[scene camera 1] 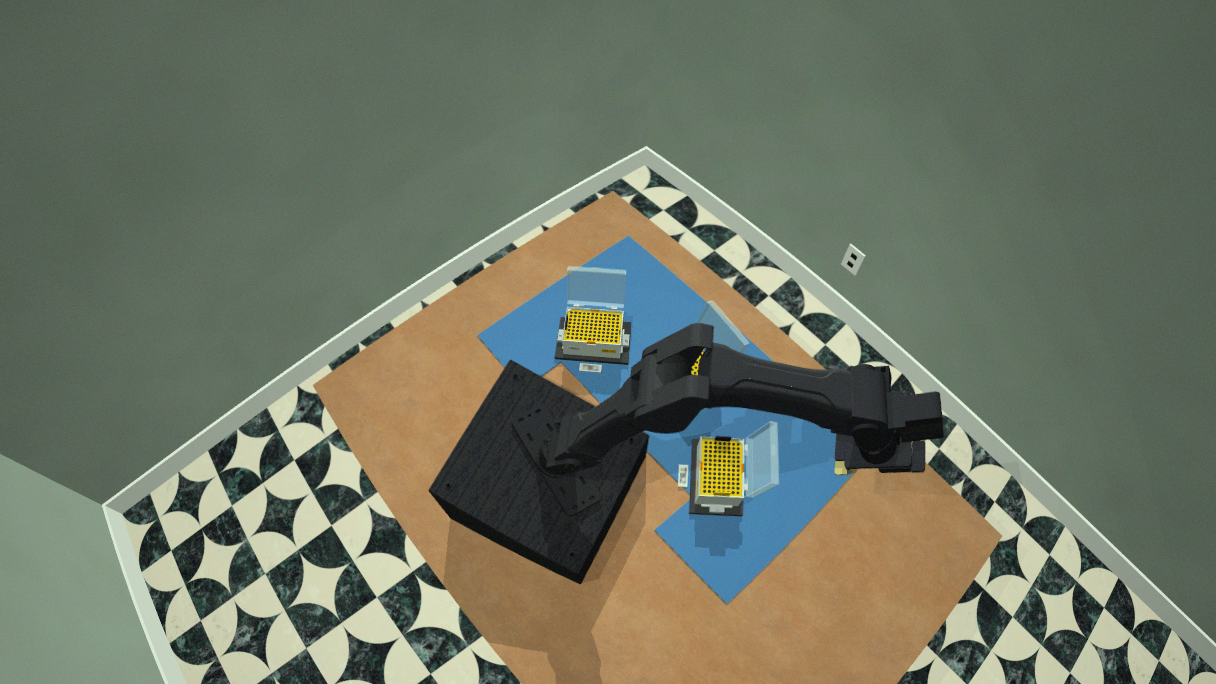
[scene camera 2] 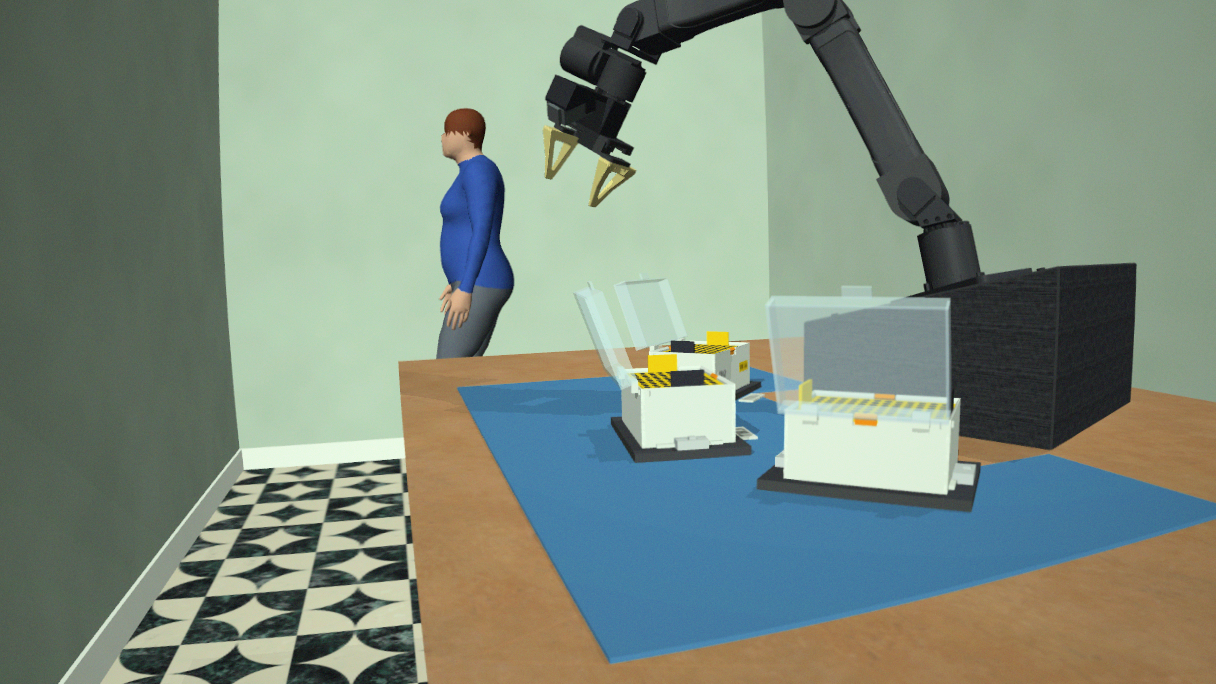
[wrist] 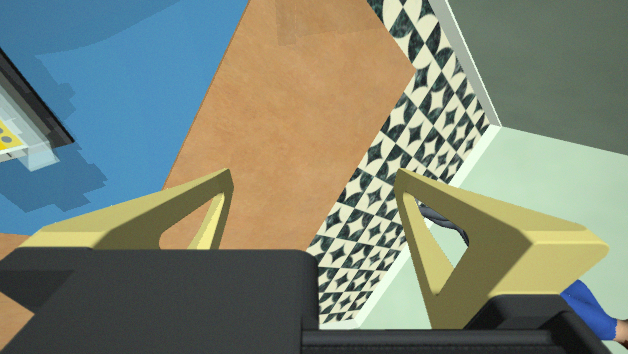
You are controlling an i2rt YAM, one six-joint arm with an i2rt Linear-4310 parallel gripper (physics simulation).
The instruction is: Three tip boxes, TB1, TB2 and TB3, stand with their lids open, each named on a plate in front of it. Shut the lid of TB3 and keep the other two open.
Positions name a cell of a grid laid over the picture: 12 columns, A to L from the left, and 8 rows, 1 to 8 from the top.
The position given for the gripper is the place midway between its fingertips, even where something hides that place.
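The gripper: in scene camera 1 (I6), in scene camera 2 (F3), in the wrist view (F5).
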